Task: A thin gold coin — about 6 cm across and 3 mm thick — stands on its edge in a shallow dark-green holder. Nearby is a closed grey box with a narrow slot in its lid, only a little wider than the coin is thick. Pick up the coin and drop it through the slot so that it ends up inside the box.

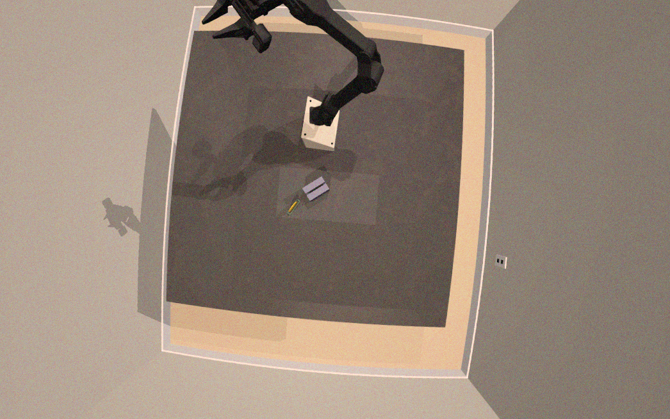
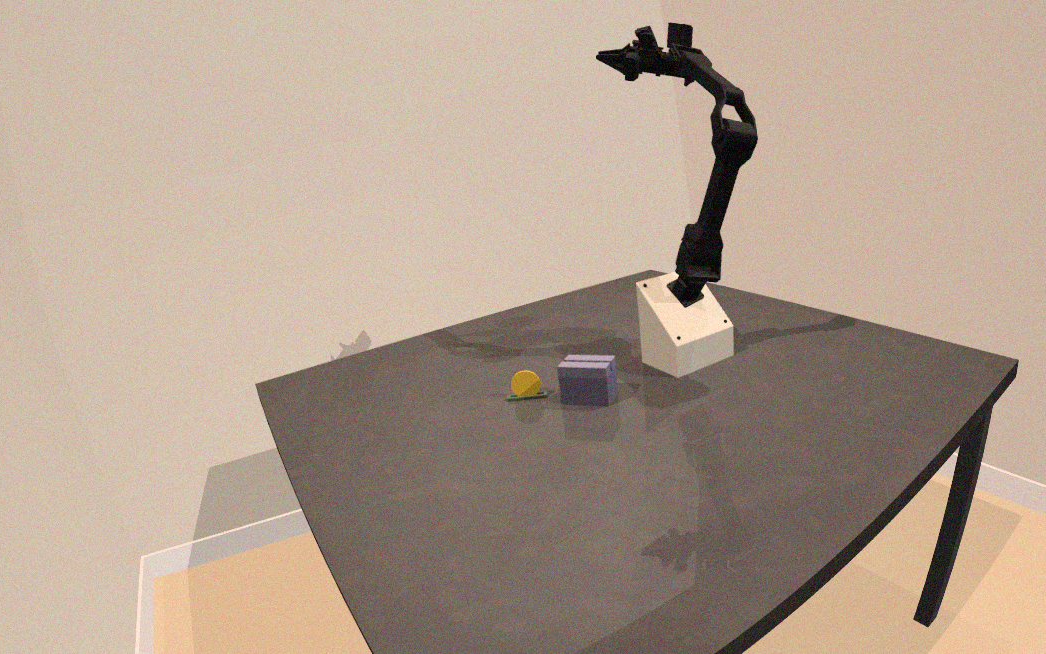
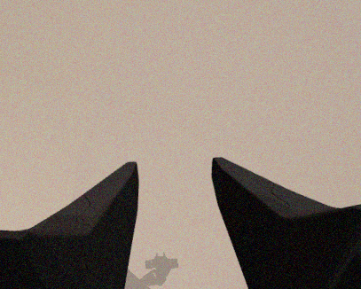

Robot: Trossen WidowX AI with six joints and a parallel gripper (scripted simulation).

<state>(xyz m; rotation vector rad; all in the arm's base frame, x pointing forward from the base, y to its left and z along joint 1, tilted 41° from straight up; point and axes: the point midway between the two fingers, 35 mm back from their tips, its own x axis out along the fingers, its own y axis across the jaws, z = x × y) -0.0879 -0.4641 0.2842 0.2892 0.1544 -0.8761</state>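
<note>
Now: the gold coin 360 mm ahead of my gripper tip, 100 mm to the left of it and 640 mm below it.
</note>
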